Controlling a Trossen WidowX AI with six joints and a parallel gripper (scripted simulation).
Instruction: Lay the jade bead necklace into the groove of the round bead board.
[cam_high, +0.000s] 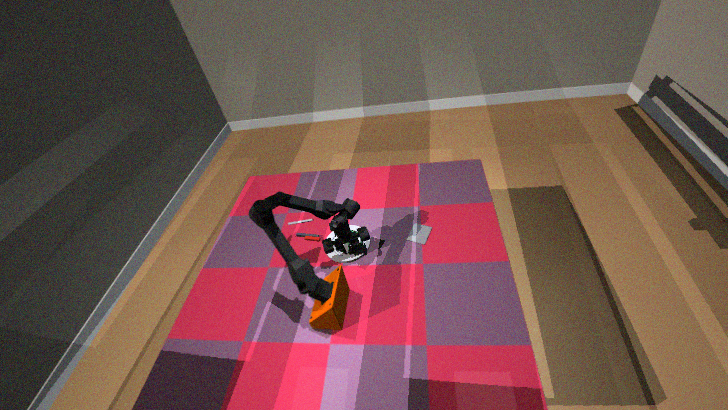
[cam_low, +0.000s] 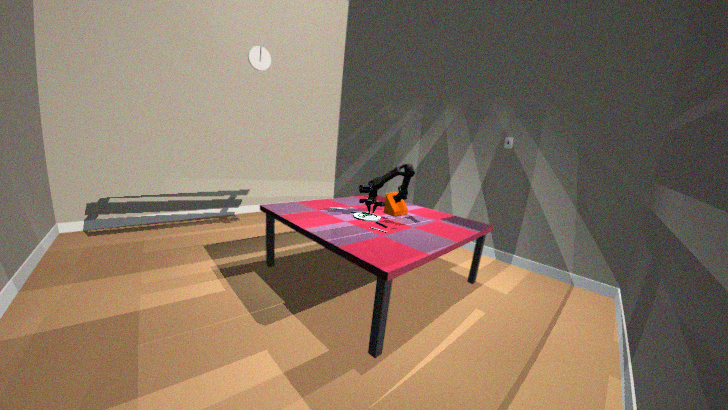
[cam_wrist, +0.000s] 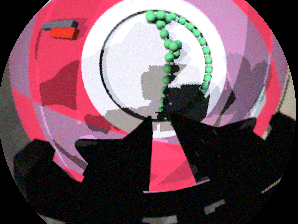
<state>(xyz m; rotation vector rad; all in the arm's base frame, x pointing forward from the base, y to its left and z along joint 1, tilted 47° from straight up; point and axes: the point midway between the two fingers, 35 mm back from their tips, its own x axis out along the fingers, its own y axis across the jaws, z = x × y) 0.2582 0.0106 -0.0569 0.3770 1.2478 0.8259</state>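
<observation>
My gripper tip is 6 cm short of the round white bead board, 2 cm to the right of it and 1 cm above it. Round my gripper tip: red-handled tool: 19 cm to the left, 11 cm ahead, 1 cm below; flat grey pad: 29 cm to the right, 9 cm ahead, 2 cm below; thin white rod: 26 cm to the left, 21 cm ahead, 1 cm below.
</observation>
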